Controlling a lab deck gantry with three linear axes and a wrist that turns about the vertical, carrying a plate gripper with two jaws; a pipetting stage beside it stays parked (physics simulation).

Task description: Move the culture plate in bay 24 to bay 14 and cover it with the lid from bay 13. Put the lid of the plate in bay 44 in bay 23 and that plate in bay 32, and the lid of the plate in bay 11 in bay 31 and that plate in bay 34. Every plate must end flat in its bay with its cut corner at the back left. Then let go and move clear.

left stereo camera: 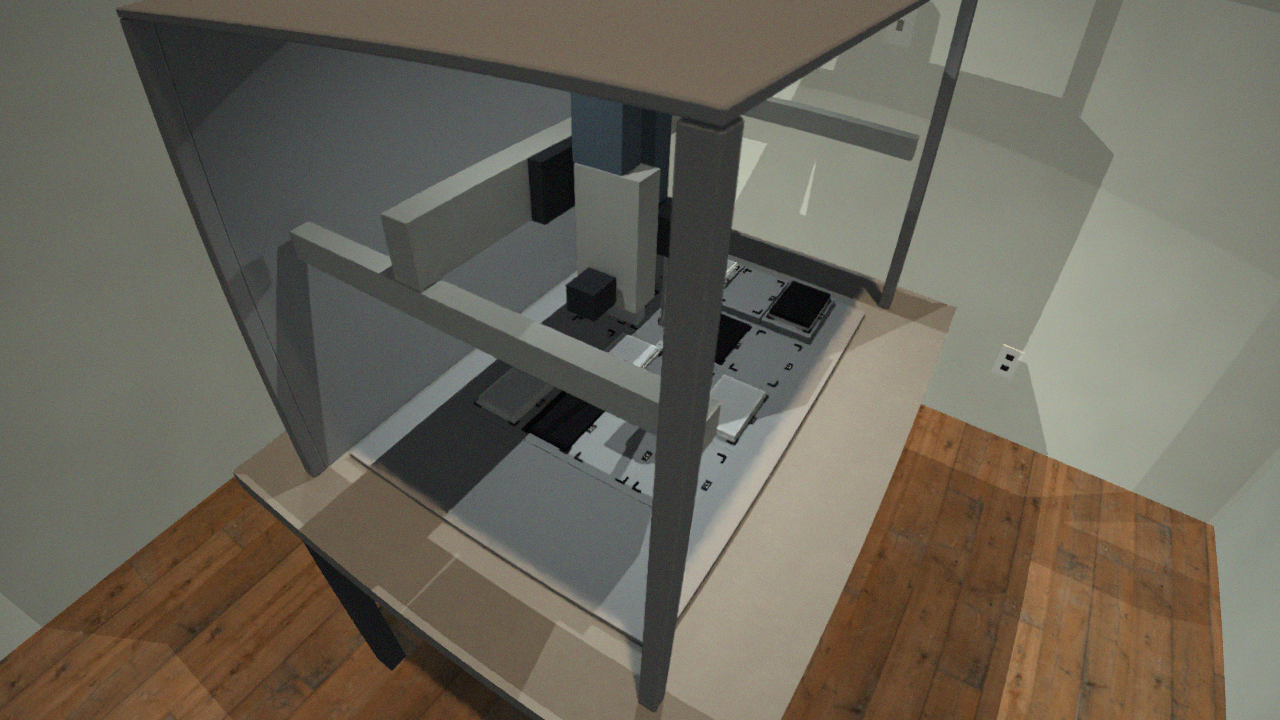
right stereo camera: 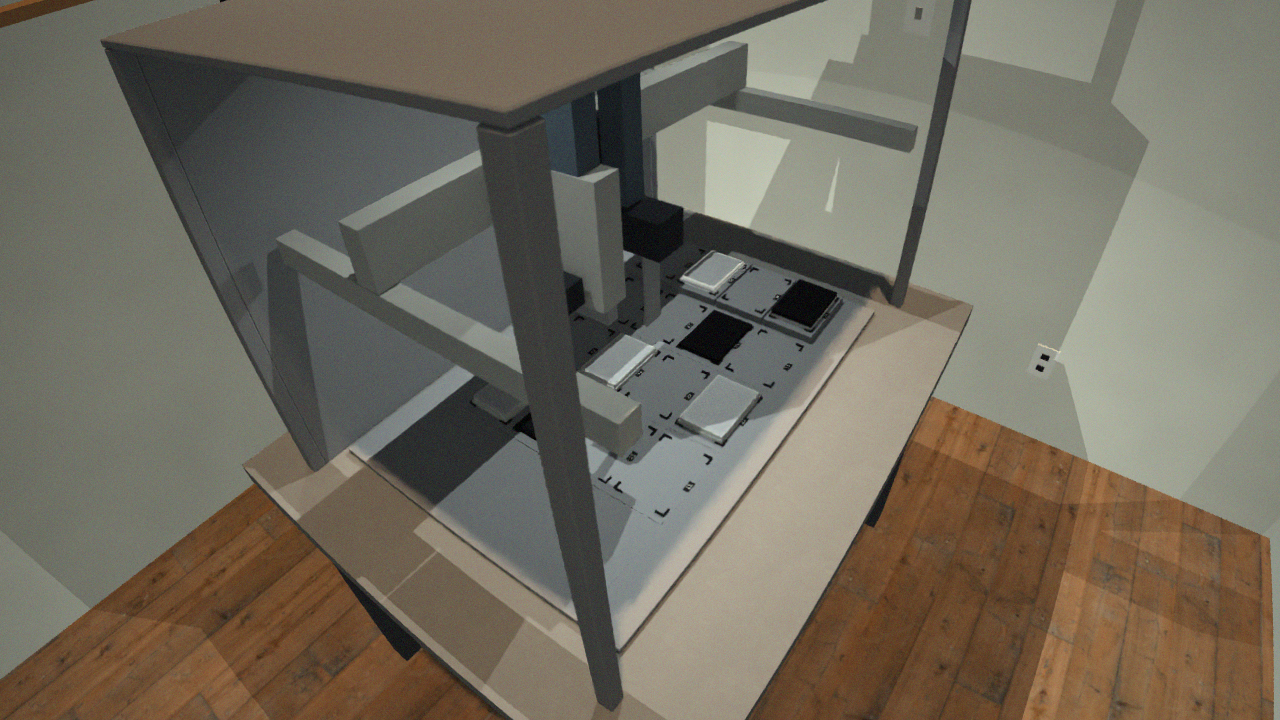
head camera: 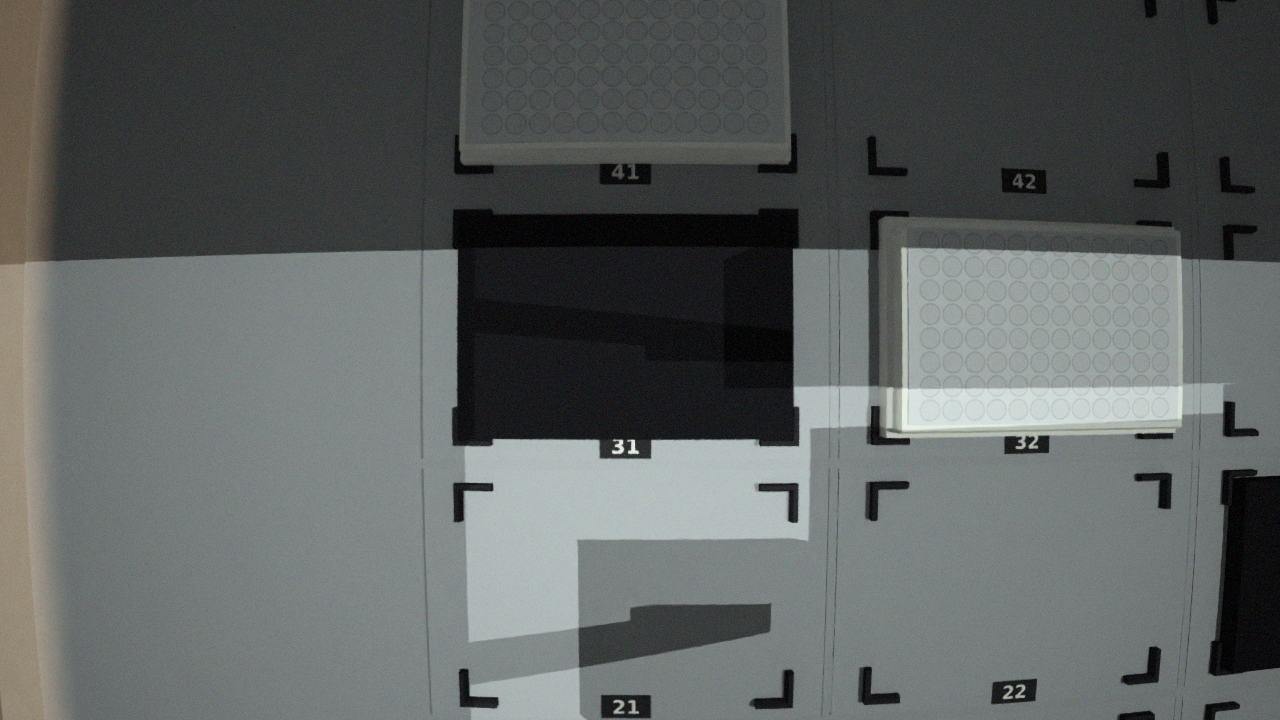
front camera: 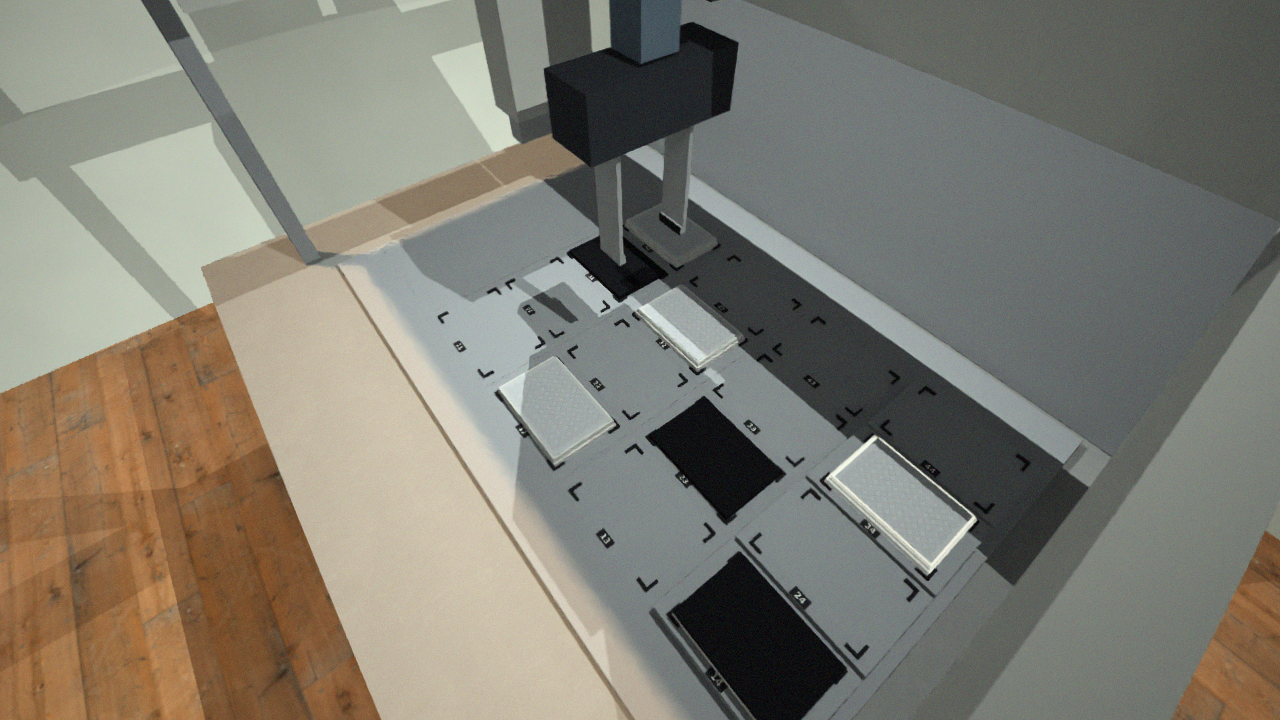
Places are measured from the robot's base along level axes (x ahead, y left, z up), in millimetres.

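Pixels of known places: gripper, fingertip midpoint: (right stereo camera: pixel 630 311) (front camera: pixel 643 240); robot's base, link origin: (right stereo camera: pixel 663 514) (front camera: pixel 440 317).
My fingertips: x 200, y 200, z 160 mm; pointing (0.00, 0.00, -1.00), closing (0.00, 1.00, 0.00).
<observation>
For each thing: its top centre in the pictures, then the offset to it from my fingertips. "spot": a spot on its surface instead.
- black lid, top centre: (front camera: pixel 757 638) (right stereo camera: pixel 805 300) (left stereo camera: pixel 800 302) 357 mm ahead, 157 mm right, 129 mm down
- bay 23, surface spot: (front camera: pixel 716 458) (right stereo camera: pixel 719 332) spot: 199 mm ahead, 54 mm right, 152 mm down
- bay 31, surface spot: (head camera: pixel 617 331) (left stereo camera: pixel 568 415) spot: 138 mm back, 55 mm left, 152 mm down
- pale welled plate, top centre: (head camera: pixel 1050 327) (front camera: pixel 689 320) (left stereo camera: pixel 622 357) (right stereo camera: pixel 618 357) 28 mm ahead, 57 mm left, 146 mm down
- white-rimmed plate, top centre: (front camera: pixel 902 495) (right stereo camera: pixel 713 268) 357 mm ahead, 57 mm left, 131 mm down
- bay 12, surface spot: (front camera: pixel 556 407) (right stereo camera: pixel 722 402) (left stereo camera: pixel 731 401) spot: 35 mm ahead, 158 mm right, 146 mm down
- bay 41, surface spot: (head camera: pixel 624 71) (left stereo camera: pixel 523 389) spot: 136 mm back, 152 mm left, 146 mm down
My gripper (front camera: pixel 644 246) hangs high over the deck, jaws apart with no plate between them; in the right stereo view one jaw shows, and the pipetting stage hides part of it. A black lid (front camera: pixel 760 637) (right stereo camera: pixel 805 304) covers bay 14; what is under it is hidden. Black lids lie flat in bay 23 (front camera: pixel 716 458) (right stereo camera: pixel 716 335) and bay 31 (head camera: pixel 617 331) (left stereo camera: pixel 563 420). A pale welled plate (front camera: pixel 689 325) (head camera: pixel 1038 331) (right stereo camera: pixel 617 360) sits in bay 32. A white-rimmed plate (front camera: pixel 899 503) (right stereo camera: pixel 713 271) sits in bay 34. Bays 24, 13, 44 and 11 hold no plate. Cut corners are too small to tell.
Other pale plates lie in bay 12 (front camera: pixel 556 407) (left stereo camera: pixel 738 407) (right stereo camera: pixel 718 407) and bay 41 (head camera: pixel 624 71) (left stereo camera: pixel 516 394). The pipetting stage (left stereo camera: pixel 613 232) (right stereo camera: pixel 590 232) stands beside the gripper. Frame posts (left stereo camera: pixel 684 358) (right stereo camera: pixel 546 358) and a rear panel enclose the deck.
</observation>
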